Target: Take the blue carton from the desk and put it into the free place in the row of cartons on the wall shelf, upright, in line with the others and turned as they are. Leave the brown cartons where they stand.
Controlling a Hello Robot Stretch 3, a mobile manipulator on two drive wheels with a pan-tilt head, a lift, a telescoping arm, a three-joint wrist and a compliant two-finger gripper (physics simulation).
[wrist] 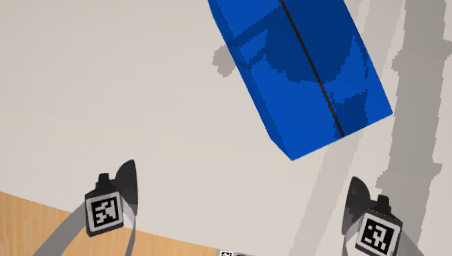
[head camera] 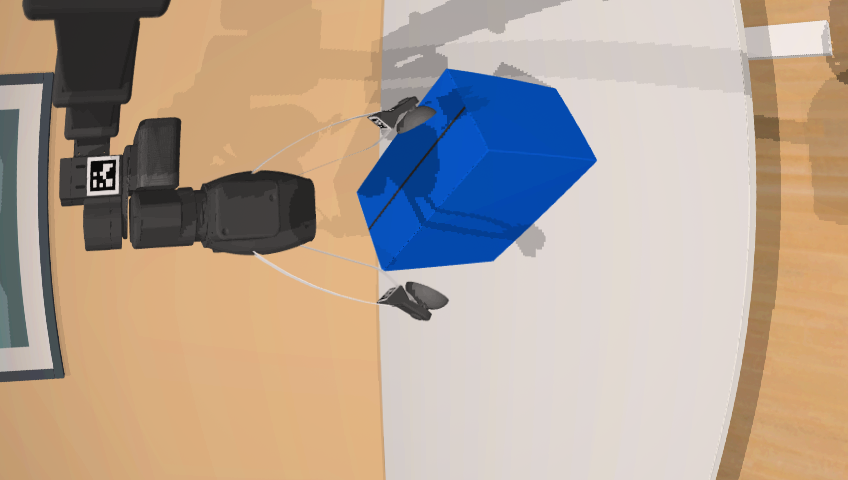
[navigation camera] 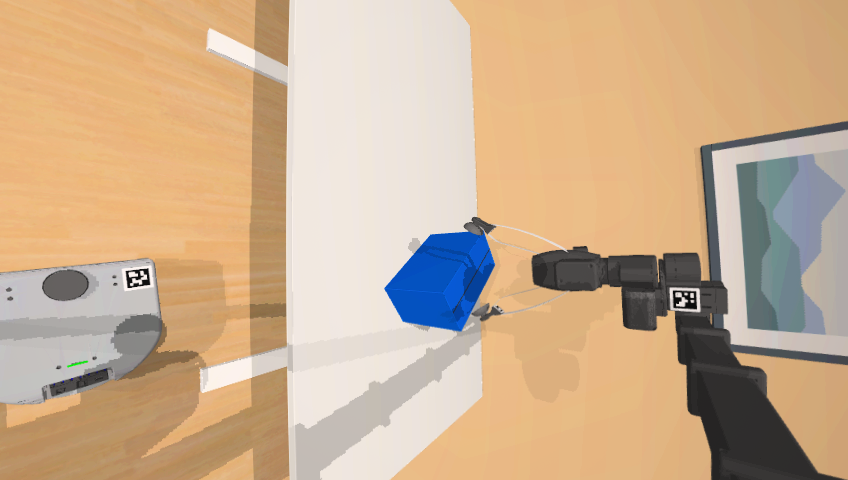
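Pixels of known places: gripper, fingertip midpoint: (wrist: 239,189) (head camera: 438,204) (navigation camera: 468,269); robot's base, link origin: (navigation camera: 67,283).
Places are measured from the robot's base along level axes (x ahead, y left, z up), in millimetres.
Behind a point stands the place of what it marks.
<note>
The blue carton (head camera: 505,178) @[y -553, x -52, z 844 mm] (navigation camera: 425,267) @[y -586, x -33, z 801 mm] (wrist: 310,60) @[y -617, x -85, z 901 mm] stands on the white desk (head camera: 565,368) @[y -581, x 190, z 720 mm] (navigation camera: 380,118) @[y -553, x 359, z 720 mm] (wrist: 75,95) @[y -568, x 318, z 720 mm], near the wall and turned at an angle to the desk's edges. A black line runs along its top face. My gripper (head camera: 421,208) @[y -502, x -22, z 971 mm] (navigation camera: 477,268) @[y -502, x -22, z 971 mm] (wrist: 239,189) @[y -502, x -22, z 971 mm] is open and empty, pointing down with its fingers spread. In the wrist view the carton lies beyond the fingertips, with its nearest corner ahead of the gap, right of centre. The exact height of the fingertips over the carton is hard to tell. The wall shelf and the brown cartons do not show in these views.
A framed picture (head camera: 34,237) @[y -1058, x -29, z 1426 mm] (navigation camera: 791,249) @[y -1055, x -59, z 1545 mm] hangs on the wall (head camera: 238,404) @[y -1114, x 310, z 1024 mm] (navigation camera: 595,118) @[y -1121, x 381, z 1147 mm] behind the desk. White desk legs (head camera: 797,38) (navigation camera: 243,369) reach out over the wooden floor. My grey base (navigation camera: 35,356) @[y 61, x -149, z 160 mm] stands on the floor in front of the desk.
</note>
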